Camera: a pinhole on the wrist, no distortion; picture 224 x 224 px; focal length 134.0 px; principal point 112.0 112.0 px. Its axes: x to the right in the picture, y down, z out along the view. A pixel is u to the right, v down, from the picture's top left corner.
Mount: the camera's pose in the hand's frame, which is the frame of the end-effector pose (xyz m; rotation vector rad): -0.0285 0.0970 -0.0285 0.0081 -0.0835 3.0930
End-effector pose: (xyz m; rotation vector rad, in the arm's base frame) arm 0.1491 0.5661 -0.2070 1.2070 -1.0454 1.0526
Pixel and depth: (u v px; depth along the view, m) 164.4 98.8 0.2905
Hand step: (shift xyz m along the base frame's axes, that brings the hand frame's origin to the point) -0.1538 -0.2636 -0.0960
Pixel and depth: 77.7 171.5 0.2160
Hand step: 0.0079 -0.1805 0.0326
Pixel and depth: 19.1 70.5 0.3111
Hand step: -0.1394 -0.2631 0.2405
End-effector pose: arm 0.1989 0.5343 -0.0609 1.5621 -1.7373 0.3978
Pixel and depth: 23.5 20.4 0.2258
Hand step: -0.2812 -0.1811 0.0112
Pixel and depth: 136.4 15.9 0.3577
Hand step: -0.4311 -0.1038 -0.2016
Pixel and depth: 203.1 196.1 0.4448
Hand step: 0.0417 -0.0657 -0.5564
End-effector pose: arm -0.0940 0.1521 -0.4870 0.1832 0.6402 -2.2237
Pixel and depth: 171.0 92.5 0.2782
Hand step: 0.2125 -0.0995 0.2164
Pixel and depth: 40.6 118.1 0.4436
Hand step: -0.0785 -0.3683 0.2702
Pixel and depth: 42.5 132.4 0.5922
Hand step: -0.1732 -0.4408 0.4034
